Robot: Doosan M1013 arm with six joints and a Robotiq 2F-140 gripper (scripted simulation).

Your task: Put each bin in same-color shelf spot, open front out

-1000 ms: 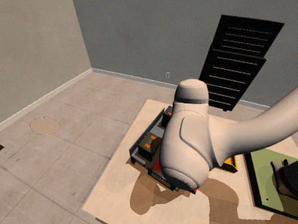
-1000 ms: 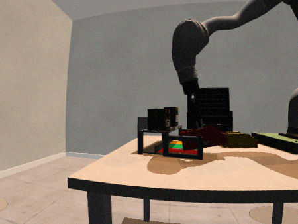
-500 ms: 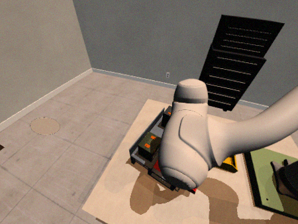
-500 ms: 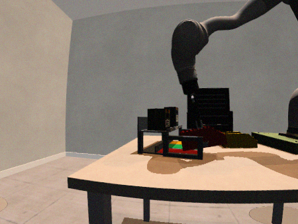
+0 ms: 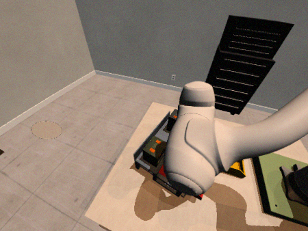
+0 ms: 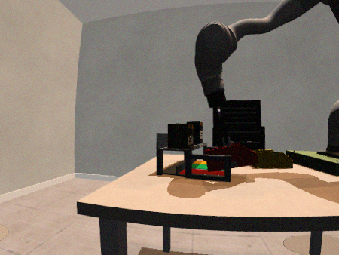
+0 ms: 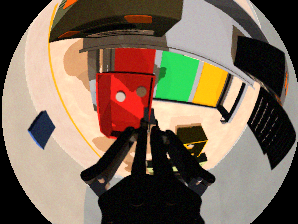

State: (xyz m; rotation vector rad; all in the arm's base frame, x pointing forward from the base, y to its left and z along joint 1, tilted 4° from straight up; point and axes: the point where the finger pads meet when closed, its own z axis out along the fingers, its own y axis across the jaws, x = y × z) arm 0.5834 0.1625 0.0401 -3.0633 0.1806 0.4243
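The red bin lies 5 cm to the left of my hand, 4 cm below it and 1 cm behind it. Also, from my hand: yellow bin (22 cm behind, 16 cm to the right, 8 cm below); then dark box (20 cm to the right, 15 cm ahead, 5 cm above).
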